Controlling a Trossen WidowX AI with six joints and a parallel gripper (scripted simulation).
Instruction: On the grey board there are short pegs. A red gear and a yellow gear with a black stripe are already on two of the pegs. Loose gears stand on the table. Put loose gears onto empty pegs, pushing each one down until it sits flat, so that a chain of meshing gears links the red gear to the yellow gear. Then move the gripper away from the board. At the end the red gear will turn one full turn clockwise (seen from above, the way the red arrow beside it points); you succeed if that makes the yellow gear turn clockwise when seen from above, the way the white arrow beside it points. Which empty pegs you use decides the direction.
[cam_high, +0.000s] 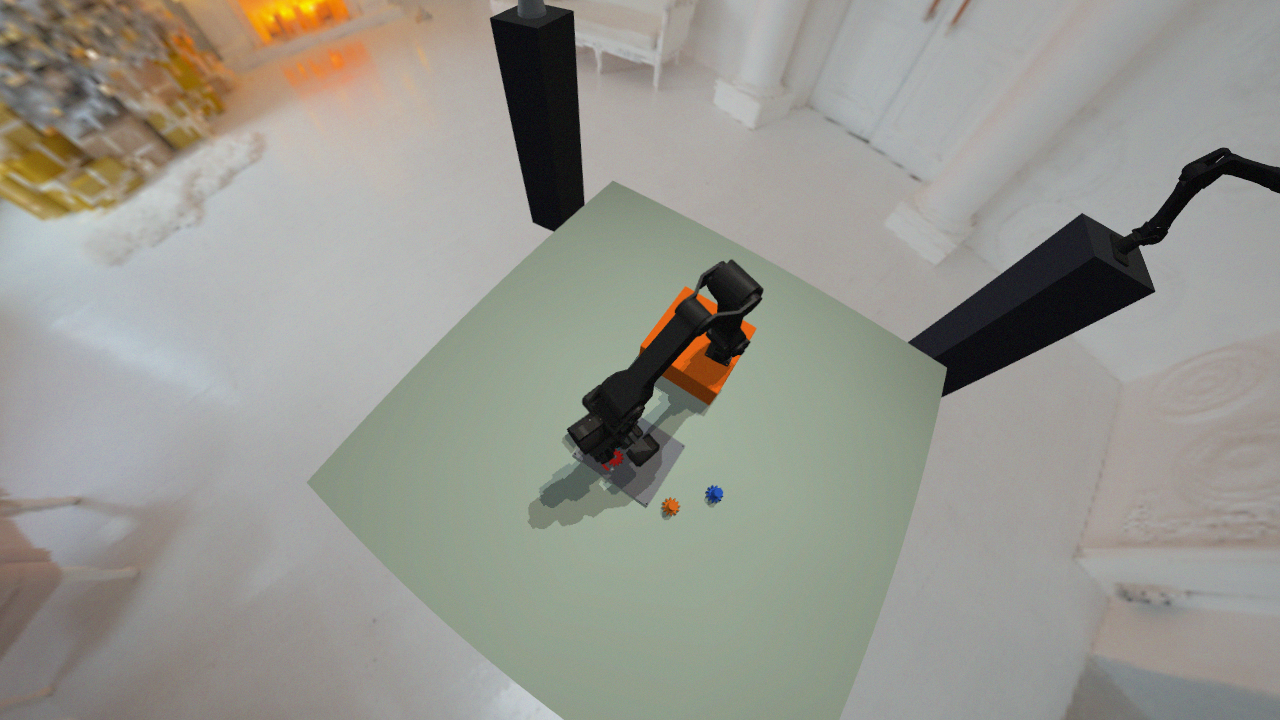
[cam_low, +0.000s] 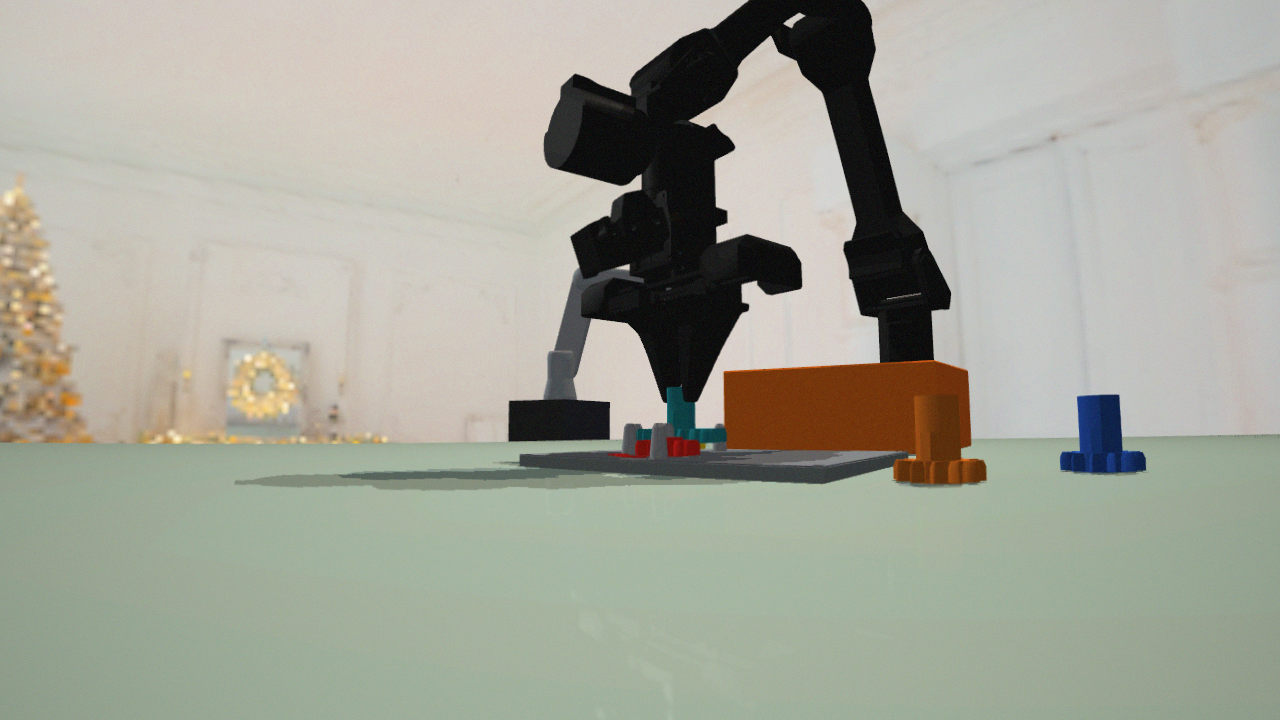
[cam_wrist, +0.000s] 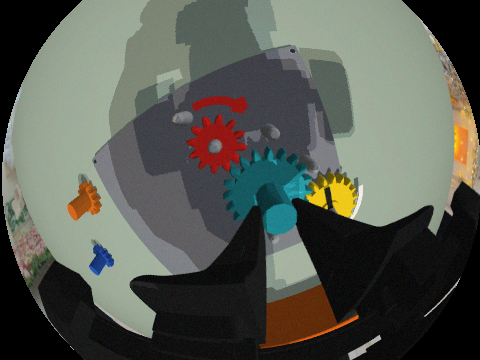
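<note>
The teal gear is 10 mm below my gripper tip. Also, from my gripper tip: grey board (40 mm to the left, 40 mm below, 10 mm ahead); then red gear (50 mm ahead, 30 mm below, 20 mm to the left); then yellow gear (50 mm behind, 40 mm to the right, 30 mm below).
</note>
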